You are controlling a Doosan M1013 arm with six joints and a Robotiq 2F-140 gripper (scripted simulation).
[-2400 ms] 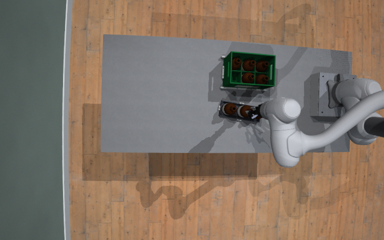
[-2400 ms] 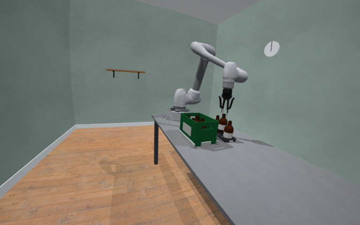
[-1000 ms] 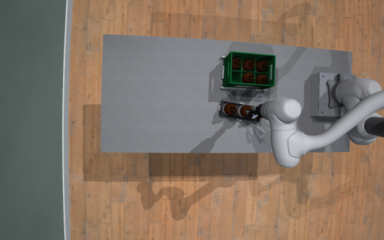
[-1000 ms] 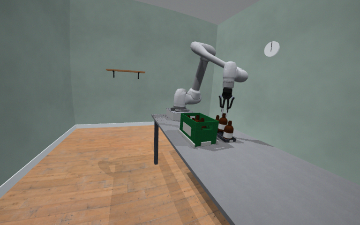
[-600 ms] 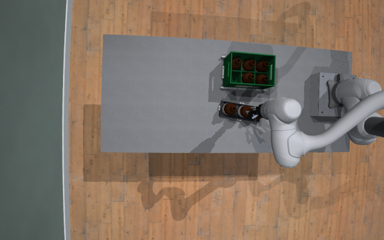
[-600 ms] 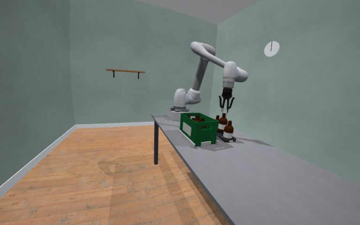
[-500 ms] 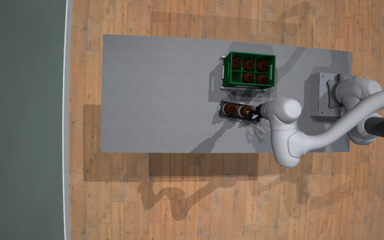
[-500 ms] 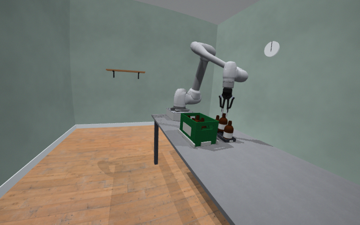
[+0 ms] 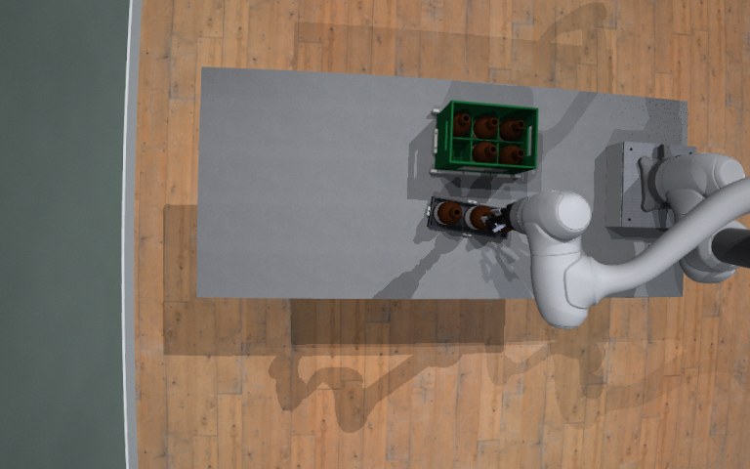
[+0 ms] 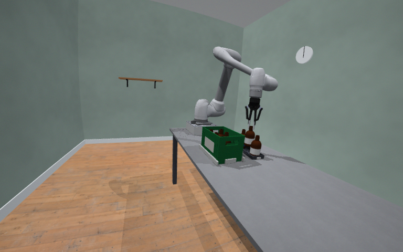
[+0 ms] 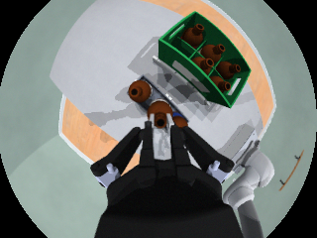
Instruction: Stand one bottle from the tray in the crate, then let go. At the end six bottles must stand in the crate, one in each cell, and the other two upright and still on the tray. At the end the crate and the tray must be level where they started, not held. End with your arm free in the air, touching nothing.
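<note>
Now: hand 90 mm above the brown bottle. From my hand the other things lie so: green crate 240 mm to the right, 130 mm below, 40 mm behind; dark tray 200 mm below.
</note>
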